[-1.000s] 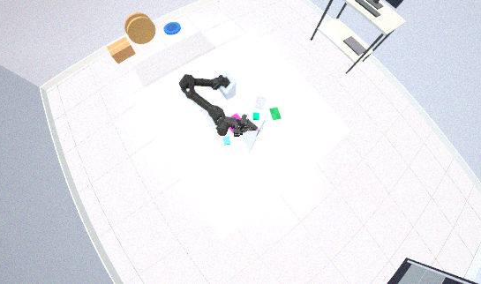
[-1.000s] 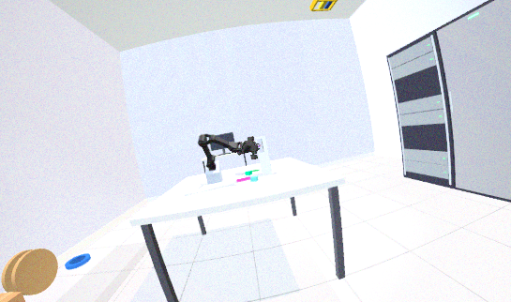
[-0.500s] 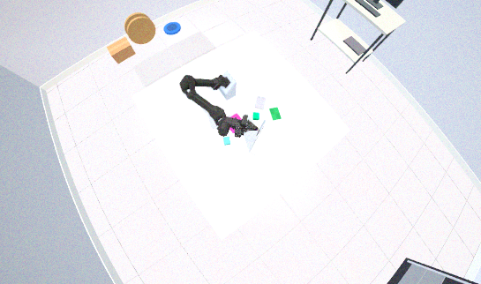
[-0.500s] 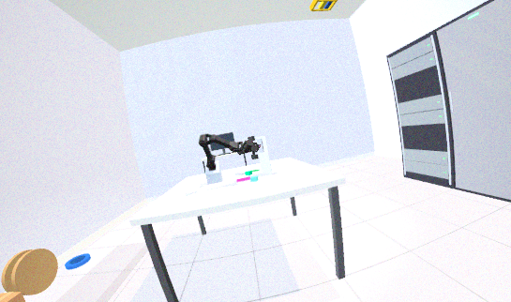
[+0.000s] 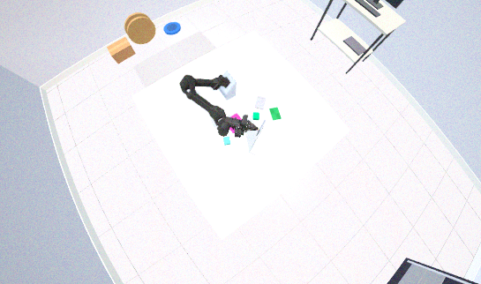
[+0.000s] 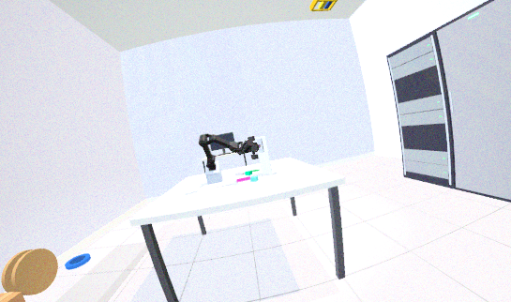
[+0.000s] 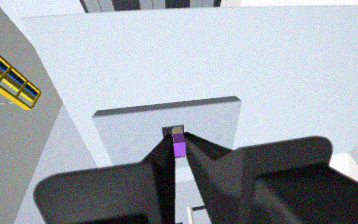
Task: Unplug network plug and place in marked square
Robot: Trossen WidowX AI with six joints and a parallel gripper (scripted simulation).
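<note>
The upright panel is 10 cm below my gripper tip, 2 cm to the left of it and 2 cm ahead of it. Round my gripper tip: green block 23 cm below, 14 cm behind, 13 cm to the left; purple network plug right at my gripper tip; cyan block 23 cm below, 16 cm to the right, 9 cm behind.
</note>
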